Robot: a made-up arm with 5 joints. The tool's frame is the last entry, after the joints.
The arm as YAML. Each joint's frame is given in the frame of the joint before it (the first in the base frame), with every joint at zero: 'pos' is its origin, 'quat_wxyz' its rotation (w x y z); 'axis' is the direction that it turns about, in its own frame. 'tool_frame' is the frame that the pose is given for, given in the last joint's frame.
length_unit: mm
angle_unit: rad
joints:
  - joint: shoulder
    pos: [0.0, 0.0, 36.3]
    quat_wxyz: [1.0, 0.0, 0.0, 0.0]
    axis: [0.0, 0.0, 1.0]
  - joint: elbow
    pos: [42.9, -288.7, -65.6]
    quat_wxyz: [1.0, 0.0, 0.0, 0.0]
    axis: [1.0, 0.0, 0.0]
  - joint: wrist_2
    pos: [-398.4, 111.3, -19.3]
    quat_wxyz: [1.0, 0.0, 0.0, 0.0]
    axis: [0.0, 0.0, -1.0]
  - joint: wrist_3
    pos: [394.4, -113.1, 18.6]
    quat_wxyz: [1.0, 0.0, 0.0, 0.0]
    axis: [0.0, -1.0, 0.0]
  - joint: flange
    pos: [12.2, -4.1, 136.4]
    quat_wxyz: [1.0, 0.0, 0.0, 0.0]
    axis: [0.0, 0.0, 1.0]
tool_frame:
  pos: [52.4, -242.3, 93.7]
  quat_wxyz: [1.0, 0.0, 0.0, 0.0]
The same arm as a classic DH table. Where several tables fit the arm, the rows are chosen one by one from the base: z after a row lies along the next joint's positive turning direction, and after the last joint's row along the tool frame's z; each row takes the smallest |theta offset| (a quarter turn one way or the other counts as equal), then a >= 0, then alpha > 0; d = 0 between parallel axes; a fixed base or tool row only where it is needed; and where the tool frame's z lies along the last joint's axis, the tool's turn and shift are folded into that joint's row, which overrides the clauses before.
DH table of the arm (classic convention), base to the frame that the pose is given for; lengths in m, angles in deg. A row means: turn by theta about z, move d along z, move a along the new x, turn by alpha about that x. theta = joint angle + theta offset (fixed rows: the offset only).
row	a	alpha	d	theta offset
shoulder	0.2887	-90	-0.0293	-90
elbow	-0.1113	-90	-0.3555	0
wrist_2	0.3944	-90	0.0007	-90
wrist_3	0.0122	-90	0.1172	0
flange	0.2479	0	0	-77.8
tool (fixed)	0	0	0.2301	77.8

